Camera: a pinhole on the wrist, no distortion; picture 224 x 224 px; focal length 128.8 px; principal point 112.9 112.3 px. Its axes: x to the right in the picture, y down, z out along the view. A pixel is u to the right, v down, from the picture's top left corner.
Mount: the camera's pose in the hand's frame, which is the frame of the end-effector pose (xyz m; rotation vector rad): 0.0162 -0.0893 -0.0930 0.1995 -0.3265 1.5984
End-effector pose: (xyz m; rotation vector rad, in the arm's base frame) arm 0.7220 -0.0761 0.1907 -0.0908 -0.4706 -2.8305
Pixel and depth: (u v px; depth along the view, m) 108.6 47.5 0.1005
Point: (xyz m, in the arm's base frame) 0.6309 0.0233 0.1633
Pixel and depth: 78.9 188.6 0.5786
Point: 0.9537 0.5313 0.3715
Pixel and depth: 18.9 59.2 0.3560
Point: 0.4567 0.3481 0.2298
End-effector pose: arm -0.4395 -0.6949 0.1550 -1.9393 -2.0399 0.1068
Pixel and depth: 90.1 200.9 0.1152
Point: -0.5811 -0.7742 0.1811
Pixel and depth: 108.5 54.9 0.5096
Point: -0.8129 -0.4444 -0.1137
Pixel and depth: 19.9 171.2 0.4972
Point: -1.0753 -0.9209 0.0520
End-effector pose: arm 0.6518 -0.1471 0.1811 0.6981 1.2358 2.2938
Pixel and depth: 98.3 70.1 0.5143
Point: 0.8164 0.3409 0.1349
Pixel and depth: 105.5 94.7 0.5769
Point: 0.9267 0.3218 0.1423
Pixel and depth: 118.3 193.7 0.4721
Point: 1.1341 -0.0061 0.0682
